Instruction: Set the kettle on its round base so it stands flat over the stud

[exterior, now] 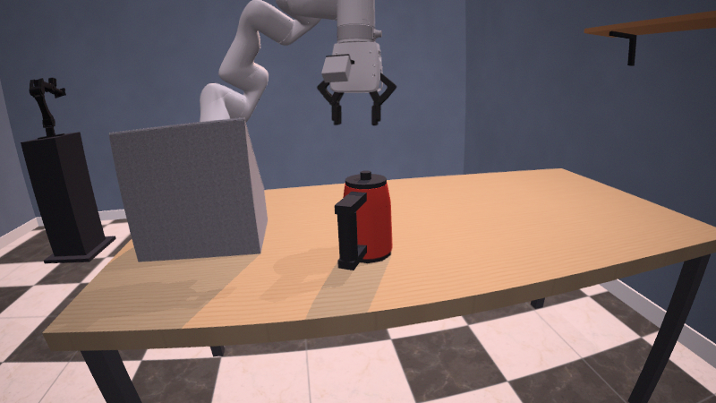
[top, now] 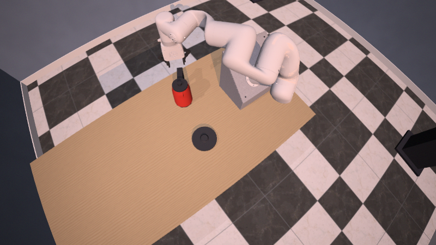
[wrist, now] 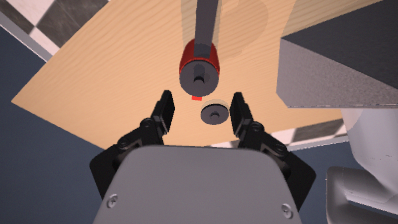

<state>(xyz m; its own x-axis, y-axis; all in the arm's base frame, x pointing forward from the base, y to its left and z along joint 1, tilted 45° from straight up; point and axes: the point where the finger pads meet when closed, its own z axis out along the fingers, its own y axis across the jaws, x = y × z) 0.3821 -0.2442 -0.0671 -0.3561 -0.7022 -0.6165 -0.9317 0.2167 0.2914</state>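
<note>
Right now my hand is 22 cm above the kettle, 1 cm to the right of it and 1 cm short of it. From my hand the other things lie so: round black base 34 cm to the left, 31 cm below, 5 cm ahead.
</note>
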